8 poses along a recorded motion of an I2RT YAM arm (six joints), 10 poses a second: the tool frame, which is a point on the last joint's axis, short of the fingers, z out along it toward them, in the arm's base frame.
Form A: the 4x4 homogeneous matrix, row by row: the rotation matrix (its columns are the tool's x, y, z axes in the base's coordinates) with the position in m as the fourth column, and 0 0 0 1 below. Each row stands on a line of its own.
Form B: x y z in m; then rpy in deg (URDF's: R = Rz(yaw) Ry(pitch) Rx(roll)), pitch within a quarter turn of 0, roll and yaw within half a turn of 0. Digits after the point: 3 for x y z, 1 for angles.
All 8 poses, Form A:
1:
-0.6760 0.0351 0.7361 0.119
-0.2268 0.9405 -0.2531 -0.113
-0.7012 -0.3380 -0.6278 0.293
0 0 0 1
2:
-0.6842 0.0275 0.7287 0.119
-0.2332 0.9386 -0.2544 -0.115
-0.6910 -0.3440 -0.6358 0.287
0 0 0 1
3:
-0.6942 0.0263 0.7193 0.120
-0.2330 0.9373 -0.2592 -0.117
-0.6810 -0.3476 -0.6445 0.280
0 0 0 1
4:
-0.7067 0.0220 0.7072 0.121
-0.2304 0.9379 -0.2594 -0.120
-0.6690 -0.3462 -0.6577 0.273
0 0 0 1
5:
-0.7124 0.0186 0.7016 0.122
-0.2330 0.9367 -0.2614 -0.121
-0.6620 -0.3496 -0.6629 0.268
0 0 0 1
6:
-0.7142 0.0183 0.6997 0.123
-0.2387 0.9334 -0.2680 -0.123
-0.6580 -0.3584 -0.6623 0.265
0 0 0 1
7:
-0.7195 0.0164 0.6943 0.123
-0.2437 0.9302 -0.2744 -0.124
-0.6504 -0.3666 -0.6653 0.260
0 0 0 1
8:
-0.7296 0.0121 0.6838 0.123
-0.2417 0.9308 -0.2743 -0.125
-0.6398 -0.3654 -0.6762 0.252
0 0 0 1
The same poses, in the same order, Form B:
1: 0.119 -0.113 0.293 -151.7 44.5 -161.5
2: 0.119 -0.115 0.287 -151.6 43.7 -161.2
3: 0.120 -0.117 0.280 -151.7 42.9 -161.4
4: 0.121 -0.120 0.273 -152.2 42.0 -161.9
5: 0.122 -0.121 0.268 -152.2 41.5 -161.9
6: 0.123 -0.123 0.265 -151.6 41.1 -161.5
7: 0.123 -0.124 0.260 -151.1 40.6 -161.3
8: 0.123 -0.125 0.252 -151.6 39.8 -161.7
